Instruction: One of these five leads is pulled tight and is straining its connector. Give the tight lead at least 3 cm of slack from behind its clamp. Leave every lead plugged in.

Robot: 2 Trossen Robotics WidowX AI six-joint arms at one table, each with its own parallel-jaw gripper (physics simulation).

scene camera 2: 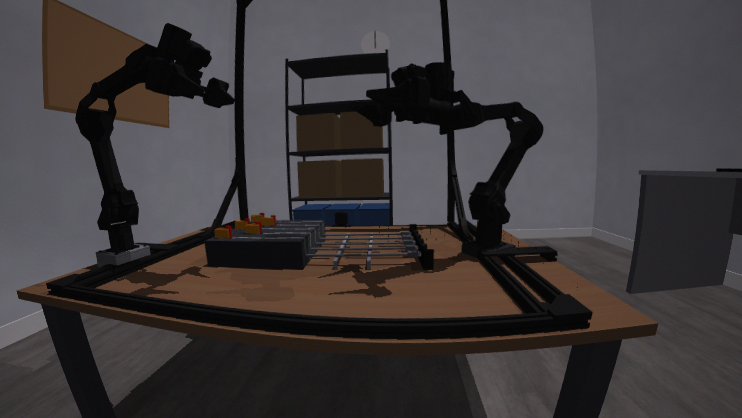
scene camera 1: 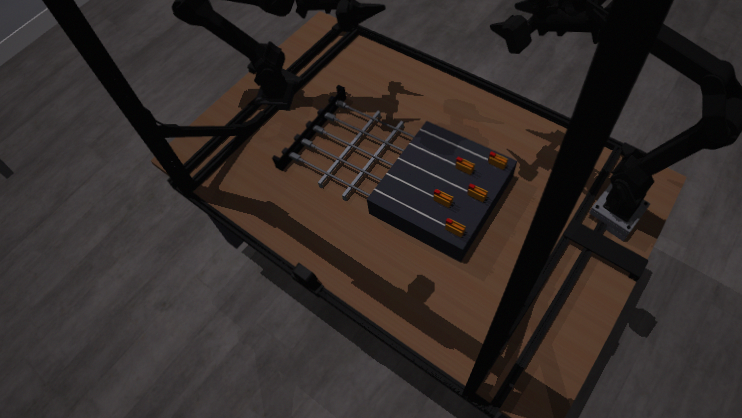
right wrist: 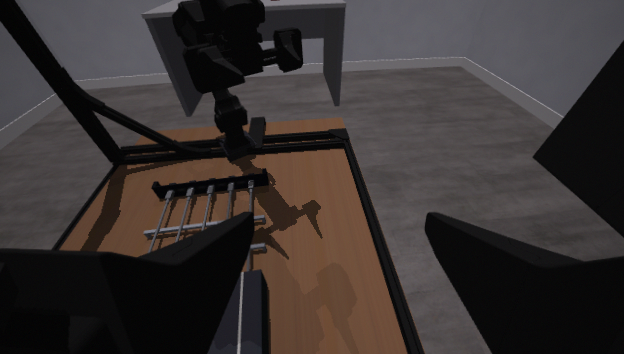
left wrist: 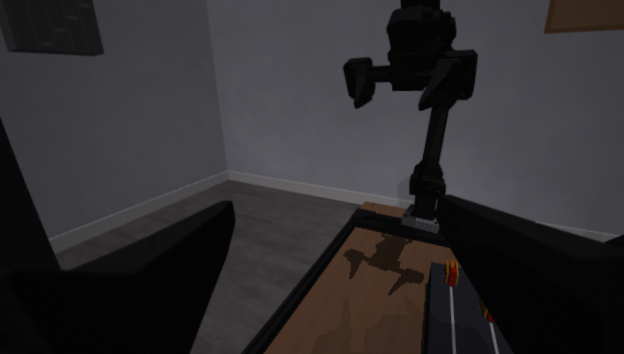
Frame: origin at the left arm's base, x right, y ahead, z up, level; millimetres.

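Where they show: left gripper, fingertip midpoint: (scene camera 2: 357,99) (right wrist: 273,71) (left wrist: 335,208); right gripper, fingertip midpoint: (scene camera 2: 219,97) (scene camera 1: 503,16) (right wrist: 339,221) (left wrist: 385,106); left arm's base, link origin: (scene camera 2: 488,243) (scene camera 1: 274,90) (right wrist: 237,141); right arm's base, link origin: (scene camera 2: 122,249) (scene camera 1: 621,205) (left wrist: 423,213).
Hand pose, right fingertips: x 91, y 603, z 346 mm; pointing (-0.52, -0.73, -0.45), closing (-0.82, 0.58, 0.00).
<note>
Each offset is from my right fingertips to the top centre of the thing. "*": to the spot under its first point. Level surfaces: height alone.
Five thin grey leads run side by side from plugs in a black bar (scene camera 1: 280,162) (scene camera 2: 426,258) (right wrist: 265,177), over two light grey rails, onto a dark block @(dy -99, dx +207, dz -307 mm) (scene camera 1: 415,231) (scene camera 2: 254,252) (right wrist: 255,305). On the block each lead meets an orange clamp with a red part, such as the front clamp @(* dy -66, dx +343, dz -287 mm) (scene camera 1: 454,227) and the back one @(* dy +23, dx +156, dz -284 mm) (scene camera 1: 497,160) (left wrist: 451,274). All five leads look straight; I cannot tell which is tight. My left gripper (scene camera 2: 366,103) (left wrist: 335,208) and right gripper (left wrist: 389,107) (right wrist: 340,215) are open, empty and high above the table.
Black frame rails edge the wooden table @(dz -374 mm) (scene camera 1: 332,233), with dark uprights (scene camera 1: 103,83) rising beside it. A small black box (scene camera 1: 306,275) sits at the front edge in scene camera 1. A shelf unit (scene camera 2: 287,129) and a grey desk (scene camera 2: 675,233) stand away from the table.
</note>
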